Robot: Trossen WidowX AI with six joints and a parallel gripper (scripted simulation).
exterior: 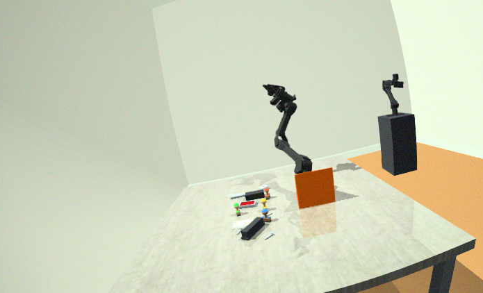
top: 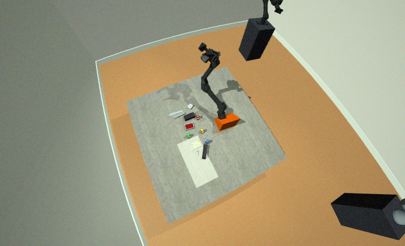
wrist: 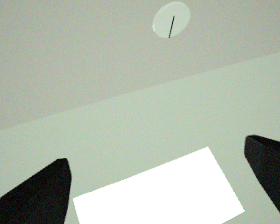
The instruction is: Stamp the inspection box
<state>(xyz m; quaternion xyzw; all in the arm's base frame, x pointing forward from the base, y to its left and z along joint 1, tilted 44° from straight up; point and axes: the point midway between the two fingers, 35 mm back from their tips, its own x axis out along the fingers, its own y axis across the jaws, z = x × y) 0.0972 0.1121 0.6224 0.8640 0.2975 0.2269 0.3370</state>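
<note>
The green-knobbed stamp lies 620 mm below my gripper tip, 390 mm to the left of it and 260 mm ahead of it. The rest, counted from my gripper tip: yellow stamp (620 mm below, 380 mm to the left, 110 mm ahead); then red ink pad (630 mm below, 290 mm to the left, 220 mm ahead); then red stamp (620 mm below, 230 mm to the left, 100 mm ahead).
</note>
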